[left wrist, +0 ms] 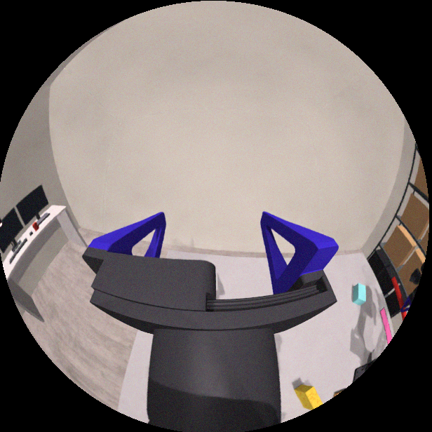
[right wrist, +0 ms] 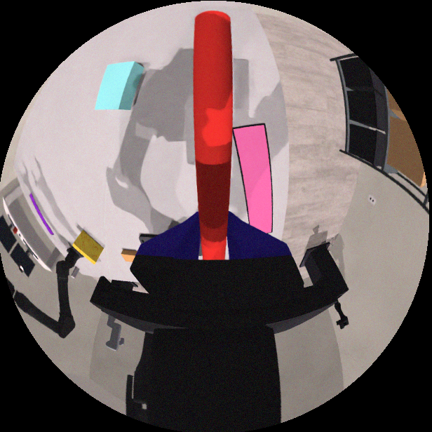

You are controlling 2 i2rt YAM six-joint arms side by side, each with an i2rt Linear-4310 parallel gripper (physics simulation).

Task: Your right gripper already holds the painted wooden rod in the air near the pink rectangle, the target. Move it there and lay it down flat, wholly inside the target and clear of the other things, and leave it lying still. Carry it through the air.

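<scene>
The red painted rod (right wrist: 213,90) (left wrist: 396,287) is held in the air by my right gripper (right wrist: 213,216), which is shut on it; in the right wrist view it runs from the fingers up to the top edge. The pink rectangle (right wrist: 256,180) (left wrist: 386,325) lies on the table, just right of the rod in the right wrist view, nearly parallel to it. The rod appears left of the target there and is above the table. My left gripper (left wrist: 212,216) is open and empty, facing the wall.
A cyan block (right wrist: 117,86) (left wrist: 359,294) stands on the table, left of the rod in the right wrist view. A yellow block (right wrist: 88,246) (left wrist: 308,396) and a small orange block (right wrist: 128,255) lie at lower left there. A purple strip (right wrist: 41,214) shows farther left. A shelf rack stands beyond the table.
</scene>
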